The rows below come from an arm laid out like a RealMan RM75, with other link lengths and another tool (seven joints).
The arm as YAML. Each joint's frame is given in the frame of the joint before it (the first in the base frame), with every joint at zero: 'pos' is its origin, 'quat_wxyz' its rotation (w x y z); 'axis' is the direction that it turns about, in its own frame. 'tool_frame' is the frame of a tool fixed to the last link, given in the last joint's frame.
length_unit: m
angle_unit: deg
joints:
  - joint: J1
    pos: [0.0, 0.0, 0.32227]
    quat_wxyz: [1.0, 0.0, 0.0, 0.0]
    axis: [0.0, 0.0, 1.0]
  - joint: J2
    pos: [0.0, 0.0, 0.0]
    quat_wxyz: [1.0, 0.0, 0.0, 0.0]
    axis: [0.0, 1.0, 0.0]
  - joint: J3
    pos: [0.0, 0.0, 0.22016]
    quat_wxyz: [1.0, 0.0, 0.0, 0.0]
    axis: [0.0, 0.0, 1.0]
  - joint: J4
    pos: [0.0, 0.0, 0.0]
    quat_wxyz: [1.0, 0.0, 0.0, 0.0]
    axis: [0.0, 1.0, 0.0]
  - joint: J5
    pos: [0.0, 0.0, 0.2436]
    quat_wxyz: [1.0, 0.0, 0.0, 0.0]
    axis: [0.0, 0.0, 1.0]
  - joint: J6
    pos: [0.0, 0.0, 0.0]
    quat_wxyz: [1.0, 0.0, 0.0, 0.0]
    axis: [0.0, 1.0, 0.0]
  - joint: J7
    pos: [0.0, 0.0, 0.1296]
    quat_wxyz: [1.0, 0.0, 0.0, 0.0]
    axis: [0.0, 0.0, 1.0]
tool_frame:
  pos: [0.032, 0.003, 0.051]
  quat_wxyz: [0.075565, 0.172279, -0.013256, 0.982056]
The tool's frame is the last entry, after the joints.
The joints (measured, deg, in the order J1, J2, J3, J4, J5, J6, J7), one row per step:
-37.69 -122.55 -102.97 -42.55 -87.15 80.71 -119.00
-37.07 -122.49 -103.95 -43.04 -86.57 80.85 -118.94
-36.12 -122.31 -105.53 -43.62 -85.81 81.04 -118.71
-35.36 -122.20 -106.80 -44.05 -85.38 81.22 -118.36
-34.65 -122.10 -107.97 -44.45 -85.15 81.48 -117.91
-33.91 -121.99 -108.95 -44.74 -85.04 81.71 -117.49
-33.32 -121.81 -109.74 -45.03 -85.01 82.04 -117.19
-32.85 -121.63 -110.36 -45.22 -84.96 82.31 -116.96
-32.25 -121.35 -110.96 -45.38 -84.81 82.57 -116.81
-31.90 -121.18 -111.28 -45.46 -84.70 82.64 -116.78
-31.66 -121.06 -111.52 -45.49 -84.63 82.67 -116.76
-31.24 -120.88 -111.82 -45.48 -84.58 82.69 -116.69
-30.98 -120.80 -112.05 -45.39 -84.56 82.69 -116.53
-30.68 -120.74 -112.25 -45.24 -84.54 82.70 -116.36
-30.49 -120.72 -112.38 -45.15 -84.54 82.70 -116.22
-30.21 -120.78 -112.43 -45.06 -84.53 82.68 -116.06
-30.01 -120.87 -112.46 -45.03 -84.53 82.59 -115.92
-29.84 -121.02 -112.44 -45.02 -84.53 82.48 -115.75
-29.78 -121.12 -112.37 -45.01 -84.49 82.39 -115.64
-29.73 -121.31 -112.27 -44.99 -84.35 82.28 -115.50
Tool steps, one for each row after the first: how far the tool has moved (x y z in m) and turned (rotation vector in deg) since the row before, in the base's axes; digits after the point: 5 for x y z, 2 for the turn. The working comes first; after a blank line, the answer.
Tool pose at each row, in the base's axes (x y z in m, rotation vector in deg; the steps are taken from these numbers as rounded here):
-0.07570 0.36526 -0.00814 -65.78 119.96 -5.08
-0.07963 0.36722 -0.00408 -65.80 119.54 -4.03
-0.08670 0.37053 0.00275 -65.88 118.76 -2.25
-0.09205 0.37286 0.00841 -65.77 118.01 -0.91
-0.09665 0.37467 0.01402 -65.51 117.24 0.21
-0.10165 0.37586 0.01893 -65.42 116.47 1.23
-0.10561 0.37671 0.02366 -65.28 115.89 1.96
-0.10915 0.37730 0.02742 -65.23 115.48 2.58
-0.11436 0.37771 0.03134 -65.43 115.12 3.37
-0.11761 0.37808 0.03347 -65.64 114.92 3.91
-0.11999 0.37839 0.03497 -65.81 114.75 4.31
-0.12398 0.37859 0.03696 -66.13 114.45 4.92
-0.12663 0.37860 0.03799 -66.30 114.22 5.31
-0.12963 0.37827 0.03863 -66.57 113.97 5.65
-0.13140 0.37803 0.03900 -66.70 113.80 5.86
-0.13337 0.37722 0.03861 -66.91 113.62 6.01
-0.13451 0.37676 0.03819 -67.01 113.46 6.17
-0.13508 0.37617 0.03731 -67.04 113.35 6.25
-0.13515 0.37576 0.03642 -67.02 113.39 6.26
-0.13500 0.37501 0.03471 -67.01 113.51 6.20

-0.00393 0.00196 0.00406 0.79 0.00 0.47
-0.00707 0.00331 0.00683 1.33 -0.03 0.85
-0.00535 0.00233 0.00566 1.12 -0.20 0.60
-0.00460 0.00181 0.00561 1.06 -0.33 0.45
-0.00500 0.00119 0.00491 0.92 -0.30 0.53
-0.00396 0.00085 0.00473 0.70 -0.26 0.34
-0.00354 0.00059 0.00376 0.54 -0.13 0.31
-0.00521 0.00041 0.00392 0.51 0.05 0.50
-0.00325 0.00037 0.00213 0.30 0.09 0.38
-0.00238 0.00031 0.00150 0.22 0.06 0.29
-0.00399 0.00020 0.00199 0.31 0.07 0.50
-0.00265 0.00001 0.00103 0.23 0.00 0.31
-0.00300 -0.00033 0.00064 0.16 0.00 0.37
-0.00177 -0.00024 0.00037 0.12 -0.02 0.21
-0.00197 -0.00081 -0.00039 0.05 -0.03 0.24
-0.00114 -0.00046 -0.00042 0.10 -0.04 0.17
-0.00057 -0.00059 -0.00088 0.07 -0.05 0.08
-0.00007 -0.00041 -0.00089 0.00 0.03 -0.02
0.00015 -0.00075 -0.00171 -0.07 0.07 -0.07

